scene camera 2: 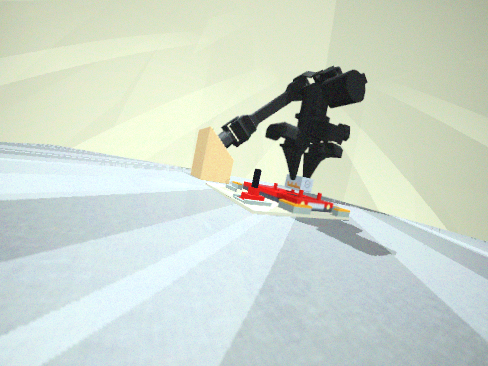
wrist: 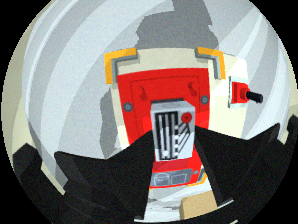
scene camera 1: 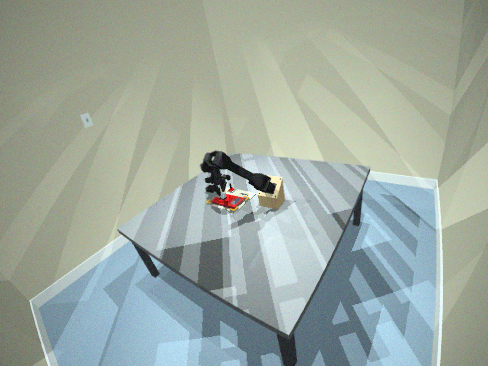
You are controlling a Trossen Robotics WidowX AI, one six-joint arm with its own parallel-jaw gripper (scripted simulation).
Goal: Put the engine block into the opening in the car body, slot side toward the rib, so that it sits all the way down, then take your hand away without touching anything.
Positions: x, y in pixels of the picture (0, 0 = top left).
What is my gripper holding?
A grey engine block.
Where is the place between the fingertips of my gripper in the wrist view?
At 172, 132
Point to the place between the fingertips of my gripper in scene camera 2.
At 298, 181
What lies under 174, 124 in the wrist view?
A grey engine block.
